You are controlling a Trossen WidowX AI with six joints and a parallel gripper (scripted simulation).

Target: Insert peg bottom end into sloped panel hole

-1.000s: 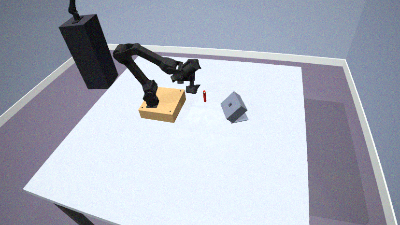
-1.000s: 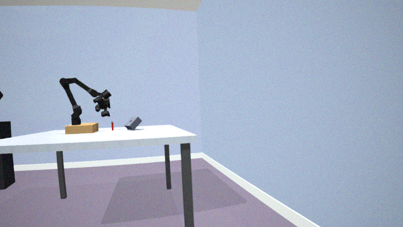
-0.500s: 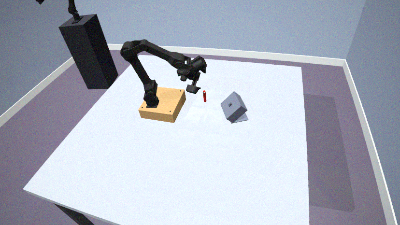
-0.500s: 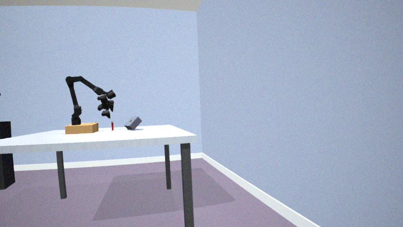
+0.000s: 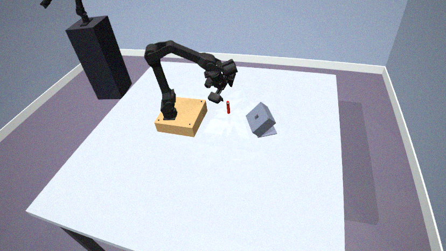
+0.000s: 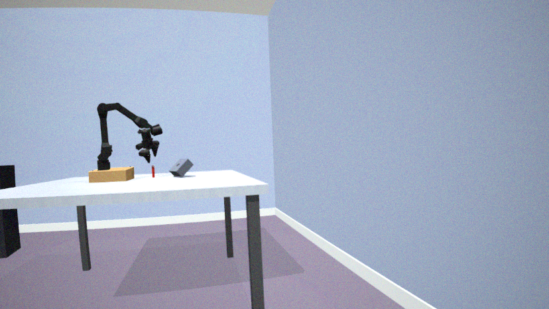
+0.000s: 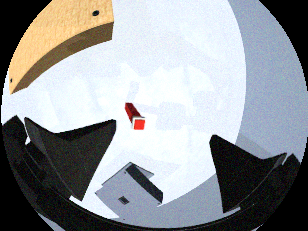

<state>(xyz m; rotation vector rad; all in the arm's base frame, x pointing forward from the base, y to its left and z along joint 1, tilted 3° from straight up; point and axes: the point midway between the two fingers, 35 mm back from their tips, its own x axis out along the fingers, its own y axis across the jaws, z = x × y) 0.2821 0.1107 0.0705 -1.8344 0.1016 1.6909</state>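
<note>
The peg lies 2 cm to the right of my gripper tip and 6 cm below it. Also, from my gripper tip: sloped panel 17 cm ahead, 13 cm to the right, 6 cm below.
</note>
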